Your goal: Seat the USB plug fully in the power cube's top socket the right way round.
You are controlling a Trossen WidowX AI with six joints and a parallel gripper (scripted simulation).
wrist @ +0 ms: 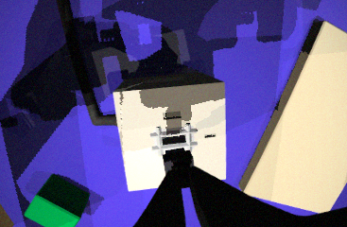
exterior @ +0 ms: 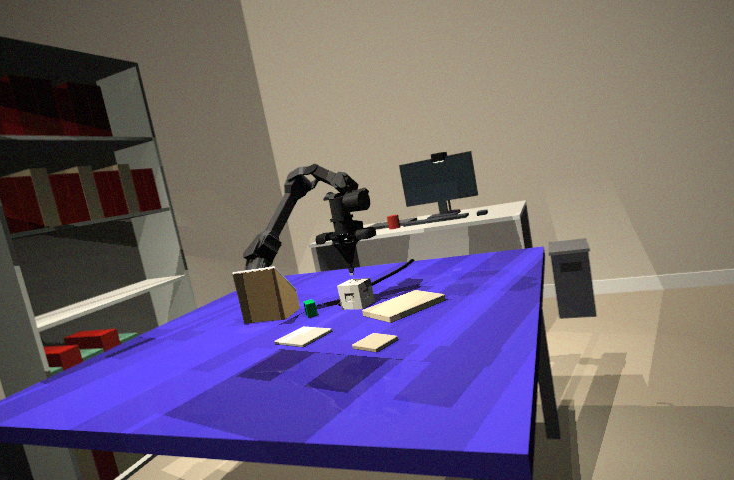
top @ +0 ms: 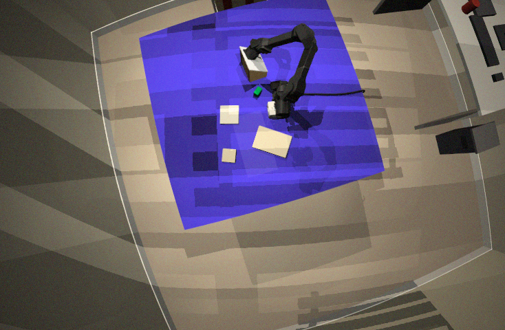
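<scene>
Now: gripper tip 20 mm above the dark USB plug. Round my gripper tip: large flat tan board 160 mm ahead, 130 mm below, 100 mm to the right; small green block 140 mm behind, 110 mm below, 40 mm to the right; USB socket 60 mm below, 10 mm to the right.
</scene>
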